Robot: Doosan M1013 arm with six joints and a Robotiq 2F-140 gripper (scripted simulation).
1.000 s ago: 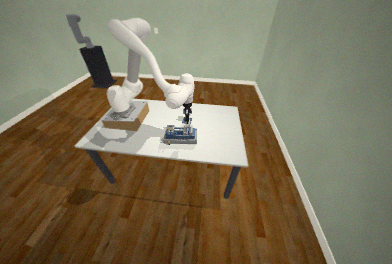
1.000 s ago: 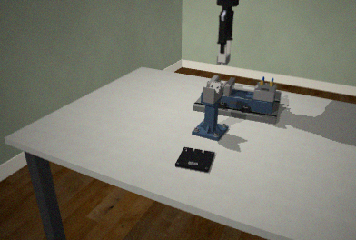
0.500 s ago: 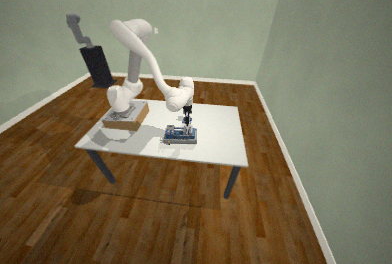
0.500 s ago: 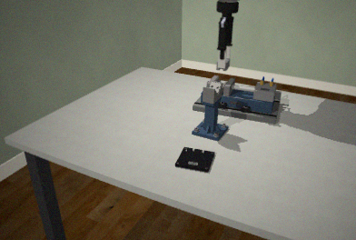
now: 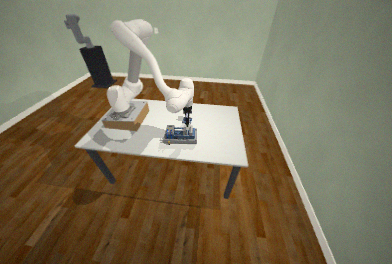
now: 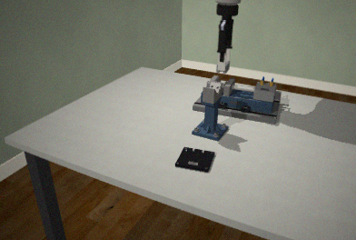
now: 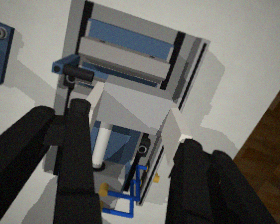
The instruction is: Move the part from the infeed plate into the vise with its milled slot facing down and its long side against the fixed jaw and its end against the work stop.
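Right now my hand is 30 mm above the part. From my hand the other things lie so: cylinder rod (90 mm below, 90 mm behind, 10 mm to the left); fixed jaw (90 mm below, 30 mm ahead, 20 mm to the left); work stop (80 mm below, 70 mm to the left, 10 mm behind).
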